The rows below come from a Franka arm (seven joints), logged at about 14 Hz.
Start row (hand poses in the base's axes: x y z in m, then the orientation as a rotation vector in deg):
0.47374, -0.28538, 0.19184, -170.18, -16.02, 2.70
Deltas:
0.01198, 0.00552, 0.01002, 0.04, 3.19, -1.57
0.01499, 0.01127, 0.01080, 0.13, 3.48, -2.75
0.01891, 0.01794, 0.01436, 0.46, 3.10, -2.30
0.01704, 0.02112, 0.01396, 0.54, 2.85, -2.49
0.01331, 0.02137, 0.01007, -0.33, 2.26, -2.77
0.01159, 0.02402, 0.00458, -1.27, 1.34, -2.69
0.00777, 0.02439, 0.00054, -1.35, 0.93, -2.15
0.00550, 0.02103, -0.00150, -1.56, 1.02, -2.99
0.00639, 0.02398, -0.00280, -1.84, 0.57, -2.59
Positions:
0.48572, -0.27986, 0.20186, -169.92, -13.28, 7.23
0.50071, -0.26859, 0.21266, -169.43, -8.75, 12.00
0.51962, -0.25065, 0.22702, -168.46, -4.97, 16.18
0.53666, -0.22953, 0.24098, -167.27, -0.99, 19.91
0.54997, -0.20816, 0.25105, -166.86, 3.45, 22.79
0.56156, -0.18414, 0.25563, -167.42, 7.85, 24.41
0.56933, -0.15975, 0.25617, -168.13, 11.47, 25.51
0.57483, -0.13872, 0.25467, -168.73, 16.42, 26.63
0.58122, -0.11474, 0.25187, -169.65, 20.88, 27.12

